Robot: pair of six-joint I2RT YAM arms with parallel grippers.
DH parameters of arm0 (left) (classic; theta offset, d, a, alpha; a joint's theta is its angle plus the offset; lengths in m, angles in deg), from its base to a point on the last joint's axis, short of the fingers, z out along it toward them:
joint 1: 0 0.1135 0.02 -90
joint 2: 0 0 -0.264 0
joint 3: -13.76 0 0.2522 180
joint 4: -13.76 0 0.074 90
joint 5: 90 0 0 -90
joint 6: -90 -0.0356 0 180
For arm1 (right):
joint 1: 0 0.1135 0.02 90
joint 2: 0 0 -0.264 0
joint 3: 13.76 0 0.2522 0
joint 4: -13.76 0 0.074 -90
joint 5: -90 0 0 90
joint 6: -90 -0.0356 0 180
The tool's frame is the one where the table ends.
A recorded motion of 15 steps. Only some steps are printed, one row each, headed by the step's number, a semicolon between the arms.
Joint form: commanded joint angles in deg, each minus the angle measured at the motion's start. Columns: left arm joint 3, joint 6, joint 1, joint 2, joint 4, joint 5; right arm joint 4, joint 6, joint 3, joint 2, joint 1, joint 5.
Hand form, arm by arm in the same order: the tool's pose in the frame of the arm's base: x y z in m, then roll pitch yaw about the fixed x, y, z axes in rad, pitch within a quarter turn. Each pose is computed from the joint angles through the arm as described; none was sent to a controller.
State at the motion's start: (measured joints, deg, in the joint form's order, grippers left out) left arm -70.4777 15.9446 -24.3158 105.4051 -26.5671 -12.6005; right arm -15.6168 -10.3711 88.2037 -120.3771 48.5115 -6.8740
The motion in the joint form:
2: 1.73 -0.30 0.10 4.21 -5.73 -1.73; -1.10 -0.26 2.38 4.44 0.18 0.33
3: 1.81 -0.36 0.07 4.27 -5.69 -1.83; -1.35 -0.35 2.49 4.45 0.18 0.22
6: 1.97 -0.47 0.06 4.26 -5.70 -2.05; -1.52 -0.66 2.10 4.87 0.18 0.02
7: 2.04 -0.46 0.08 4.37 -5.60 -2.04; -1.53 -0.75 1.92 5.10 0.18 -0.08
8: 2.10 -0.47 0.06 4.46 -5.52 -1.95; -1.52 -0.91 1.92 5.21 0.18 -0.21
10: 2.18 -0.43 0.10 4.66 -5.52 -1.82; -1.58 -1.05 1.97 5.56 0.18 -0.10
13: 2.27 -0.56 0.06 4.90 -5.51 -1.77; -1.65 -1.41 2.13 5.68 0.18 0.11
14: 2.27 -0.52 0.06 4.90 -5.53 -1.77; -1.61 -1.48 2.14 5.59 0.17 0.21
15: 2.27 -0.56 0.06 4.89 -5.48 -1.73; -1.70 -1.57 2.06 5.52 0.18 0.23
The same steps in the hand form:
2: 0.3361 -0.1415 0.1434 2.9812 0.3499 3.0008; 0.3091 0.3456 0.2269 3.0489 0.8385 -2.5695
3: 0.3358 -0.1415 0.1427 2.9786 0.3485 2.9989; 0.3091 0.3455 0.2273 3.0499 0.8366 -2.5712
6: 0.3353 -0.1412 0.1421 2.9733 0.3465 2.9963; 0.3080 0.3440 0.2281 3.0483 0.8344 -2.5785
7: 0.3353 -0.1411 0.1412 2.9732 0.3451 2.9967; 0.3074 0.3433 0.2288 3.0480 0.8352 -2.5811
8: 0.3352 -0.1412 0.1404 2.9743 0.3435 2.9961; 0.3074 0.3431 0.2297 3.0462 0.8374 -2.5860
10: 0.3351 -0.1410 0.1388 2.9753 0.3383 2.9971; 0.3069 0.3426 0.2326 3.0390 0.8425 -2.5915
13: 0.3347 -0.1411 0.1370 2.9738 0.3324 2.9936; 0.3068 0.3427 0.2343 3.0269 0.8446 -2.6020
14: 0.3347 -0.1411 0.1370 2.9739 0.3322 2.9943; 0.3069 0.3429 0.2337 3.0242 0.8434 -2.6037
15: 0.3348 -0.1412 0.1371 2.9747 0.3329 2.9937; 0.3068 0.3429 0.2326 3.0240 0.8392 -2.6045

